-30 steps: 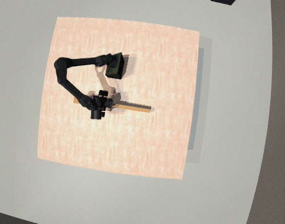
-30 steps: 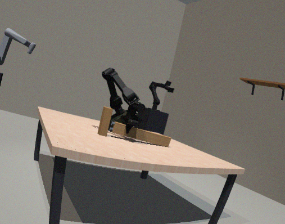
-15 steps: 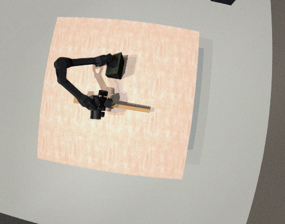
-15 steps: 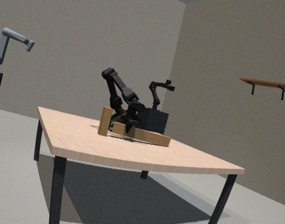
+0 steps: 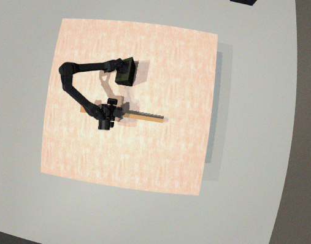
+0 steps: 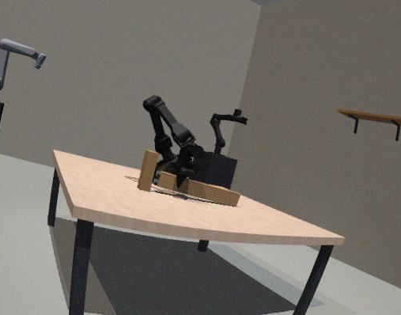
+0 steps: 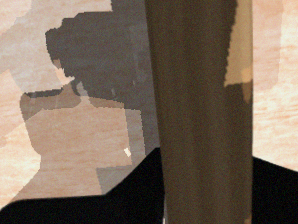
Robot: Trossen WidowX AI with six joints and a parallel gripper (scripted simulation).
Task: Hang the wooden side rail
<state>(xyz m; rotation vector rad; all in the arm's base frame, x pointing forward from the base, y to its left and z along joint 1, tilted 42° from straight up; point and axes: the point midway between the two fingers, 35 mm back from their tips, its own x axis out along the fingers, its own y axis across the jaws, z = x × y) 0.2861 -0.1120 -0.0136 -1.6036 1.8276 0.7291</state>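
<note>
Right now the wooden headboard post is 10 mm behind my gripper tip, 160 mm to the right of it and 40 mm above it.
</note>
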